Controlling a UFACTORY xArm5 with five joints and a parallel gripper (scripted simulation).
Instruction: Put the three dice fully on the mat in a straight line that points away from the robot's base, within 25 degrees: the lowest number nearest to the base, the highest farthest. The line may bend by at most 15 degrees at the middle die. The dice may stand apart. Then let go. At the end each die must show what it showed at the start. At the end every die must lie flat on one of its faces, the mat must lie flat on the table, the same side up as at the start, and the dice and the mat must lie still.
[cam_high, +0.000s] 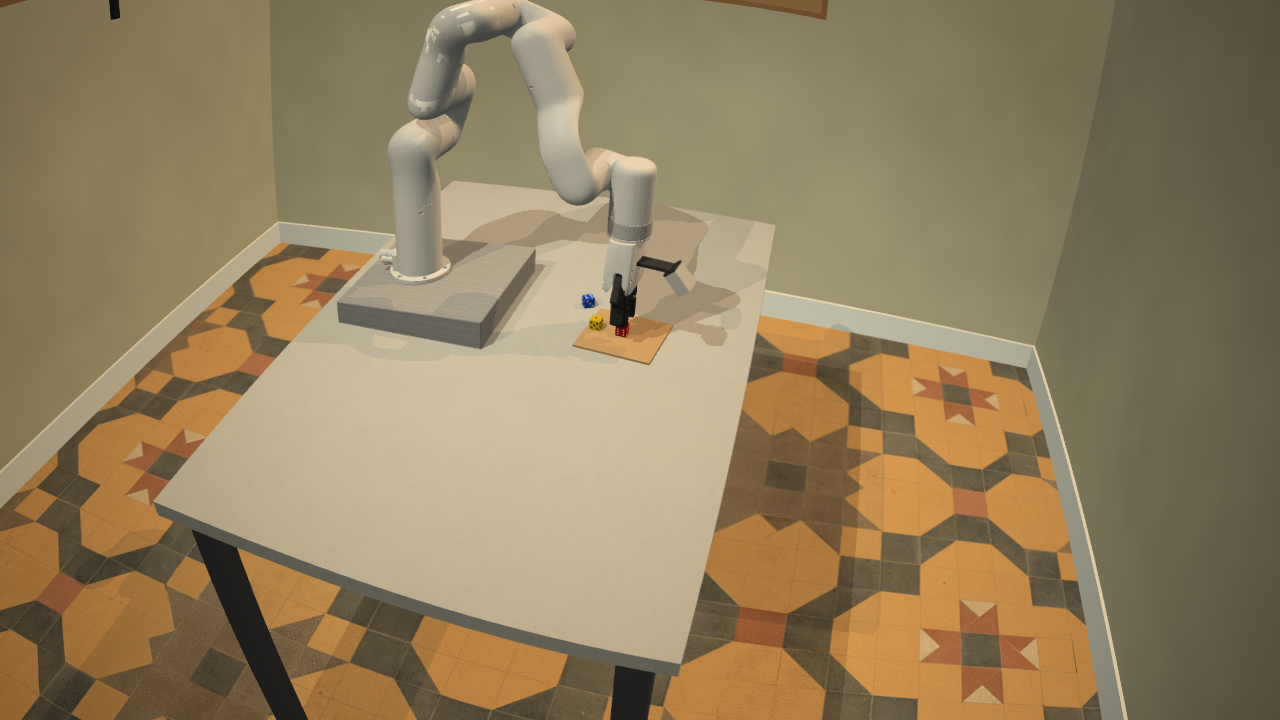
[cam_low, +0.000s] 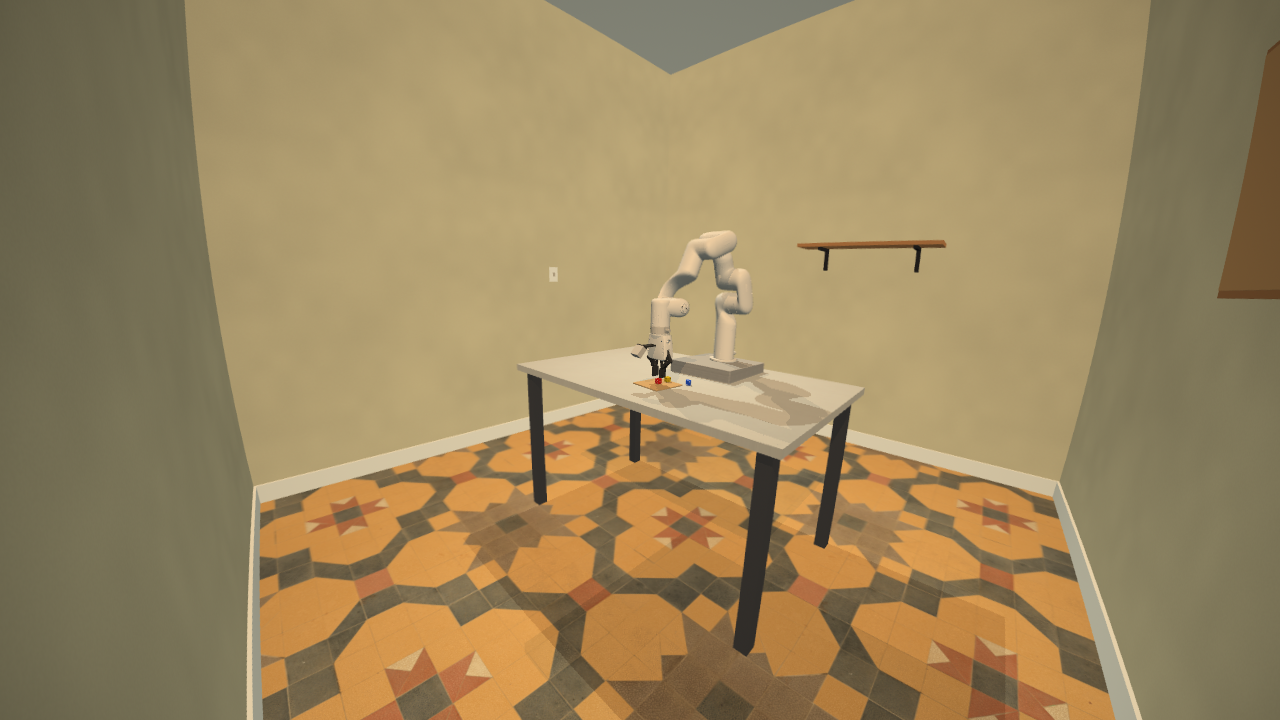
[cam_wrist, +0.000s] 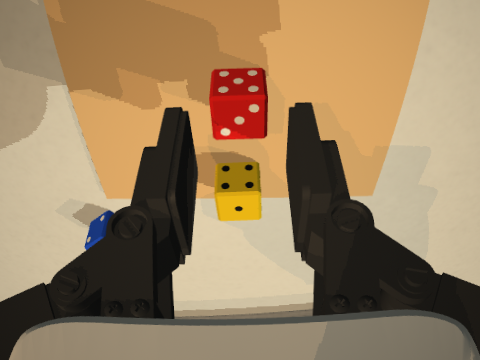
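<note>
My hand is 4 cm above the red die. From my hand the other things lie so: blue die 9 cm to the left, 7 cm behind, 4 cm below; then yellow die 5 cm behind, 4 cm below, 1 cm to the left; then mat 5 cm below.
</note>
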